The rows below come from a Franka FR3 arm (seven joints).
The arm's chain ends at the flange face. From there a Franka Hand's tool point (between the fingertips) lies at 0.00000 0.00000 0.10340 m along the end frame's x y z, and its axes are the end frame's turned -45 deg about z.
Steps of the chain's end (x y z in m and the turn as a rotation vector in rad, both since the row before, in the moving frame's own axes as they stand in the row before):
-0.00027, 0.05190, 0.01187, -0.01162, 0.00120, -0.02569
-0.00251, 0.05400, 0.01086, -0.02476, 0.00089, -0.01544
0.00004, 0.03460, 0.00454, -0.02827, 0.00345, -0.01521
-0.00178, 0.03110, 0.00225, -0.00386, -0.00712, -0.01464
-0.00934, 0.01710, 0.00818, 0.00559, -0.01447, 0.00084
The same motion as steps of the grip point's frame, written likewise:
-0.03764, 0.03745, 0.01186, -0.00907, -0.00737, -0.02569
-0.04169, 0.03830, 0.01083, -0.01814, -0.01688, -0.01544
-0.02623, 0.02683, 0.00450, -0.02243, -0.01755, -0.01521
-0.02405, 0.02050, 0.00225, 0.00231, -0.00776, -0.01464
-0.01934, 0.00402, 0.00817, 0.01418, -0.00628, 0.00084

